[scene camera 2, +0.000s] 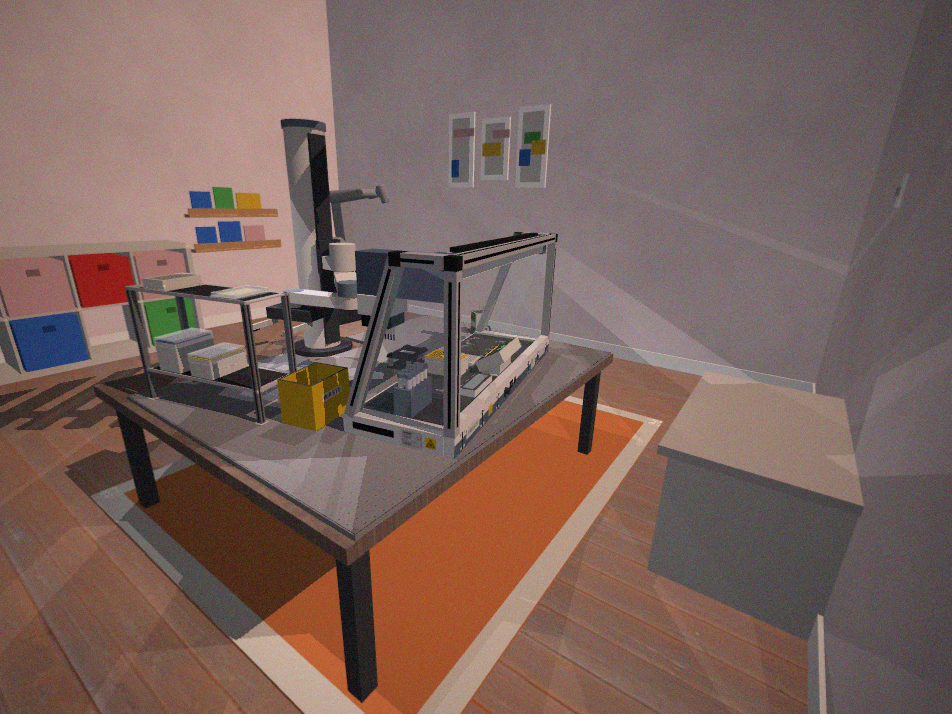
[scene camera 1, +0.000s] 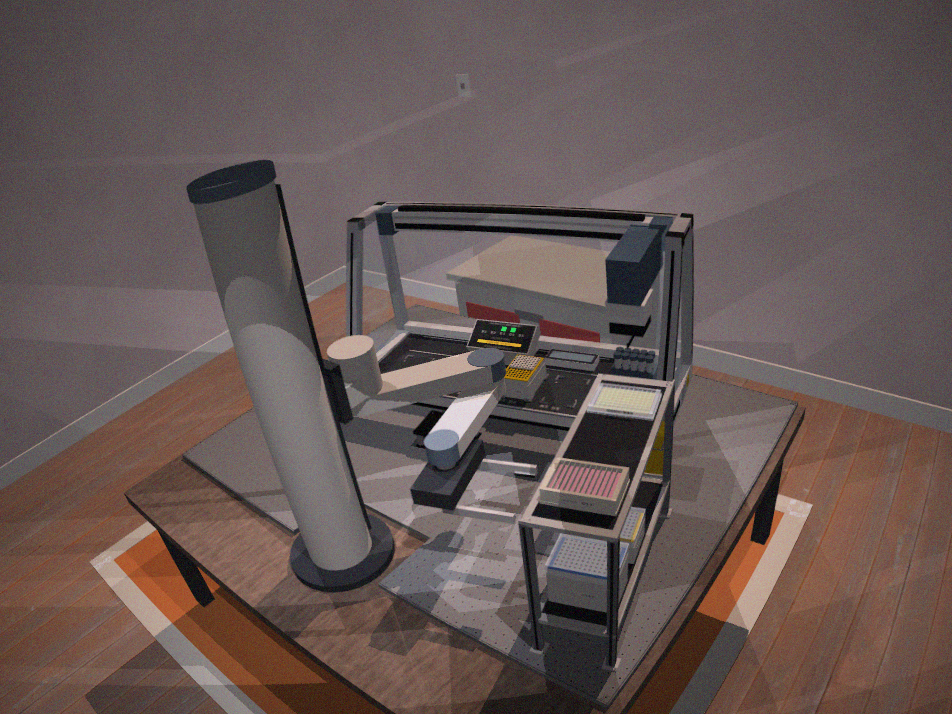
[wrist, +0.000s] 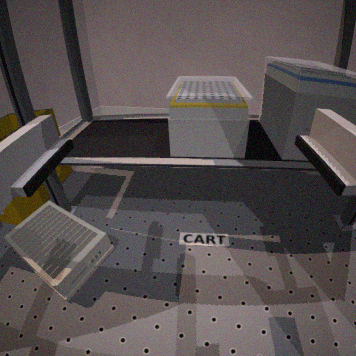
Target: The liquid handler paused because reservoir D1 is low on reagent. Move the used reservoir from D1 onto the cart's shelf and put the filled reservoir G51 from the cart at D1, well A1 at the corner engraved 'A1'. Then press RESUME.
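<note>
The gripper is open and empty, level with the gap between the shelves at the side of the cart. A reservoir with pink channels stands on the cart's top shelf at the near end; its label is too blurred to read for certain. A pale reservoir with clear channels lies turned at an angle on the perforated mat, below and left of the fingers in the wrist view. The handler's console shows green squares and a yellow bar. D1 and RESUME cannot be read.
A pale-yellow plate stands on the cart's top. Boxes with a yellow band and a blue band stand on its lower shelf. A yellow waste bin stands between cart and handler frame.
</note>
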